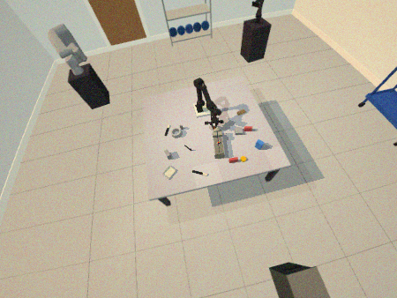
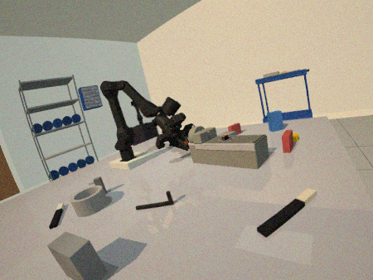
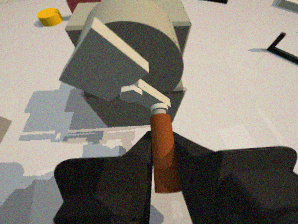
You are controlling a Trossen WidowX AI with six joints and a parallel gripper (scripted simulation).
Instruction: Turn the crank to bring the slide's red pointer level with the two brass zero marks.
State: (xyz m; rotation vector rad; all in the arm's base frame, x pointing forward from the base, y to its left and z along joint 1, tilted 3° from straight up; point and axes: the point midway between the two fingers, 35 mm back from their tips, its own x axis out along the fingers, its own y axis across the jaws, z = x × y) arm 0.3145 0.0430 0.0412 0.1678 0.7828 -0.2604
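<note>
My gripper tip is 20 mm below the brown crank handle, 20 mm past it and 10 mm to the right of it. The rest, counted from my gripper tip: yellow disc: 370 mm ahead, 130 mm to the left, 30 mm below; then red pointer: 170 mm ahead, 40 mm above, 30 mm to the right; then black l-shaped piece: 300 mm to the right, 80 mm ahead, 30 mm below.
</note>
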